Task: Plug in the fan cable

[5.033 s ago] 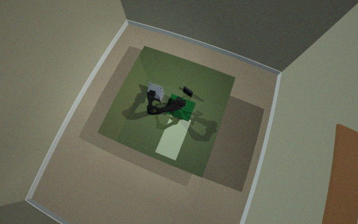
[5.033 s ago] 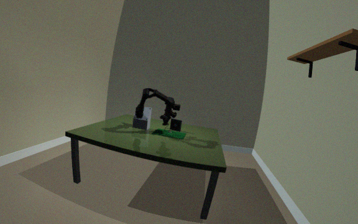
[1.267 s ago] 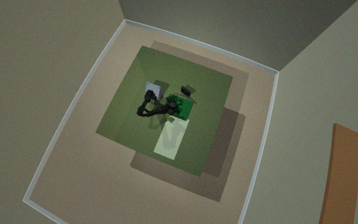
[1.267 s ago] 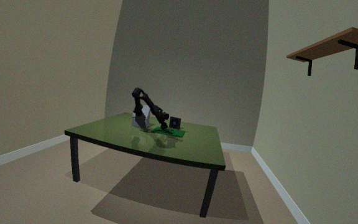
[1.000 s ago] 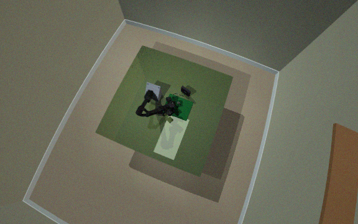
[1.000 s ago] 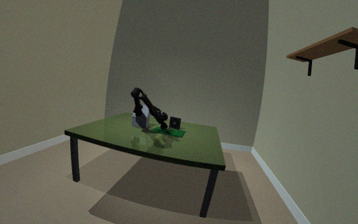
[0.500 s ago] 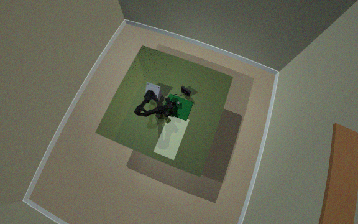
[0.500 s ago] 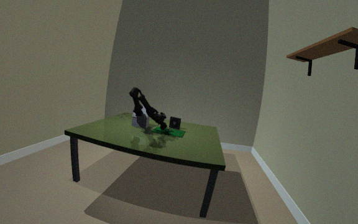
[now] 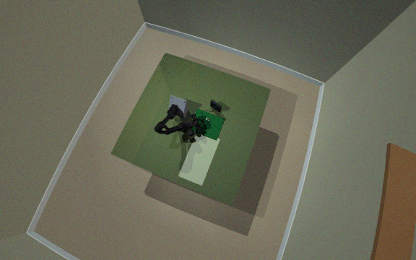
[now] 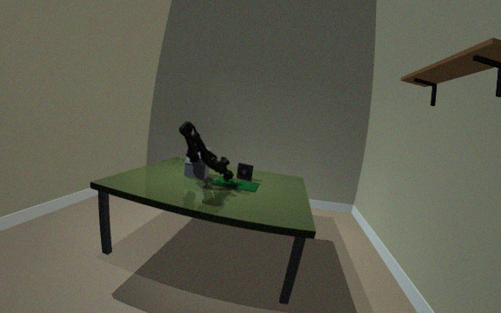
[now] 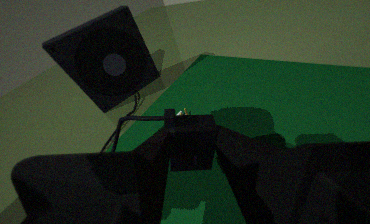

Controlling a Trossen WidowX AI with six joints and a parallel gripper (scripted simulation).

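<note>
Now: the green board 80 mm below my gripper tip and 40 mm ahead of it. Round my gripper tip: four-pin header: 60 mm below, 50 mm to the left, 30 mm ahead; black fan: 180 mm to the left, 70 mm ahead; dark plug: 10 mm below, 10 mm behind.
</note>
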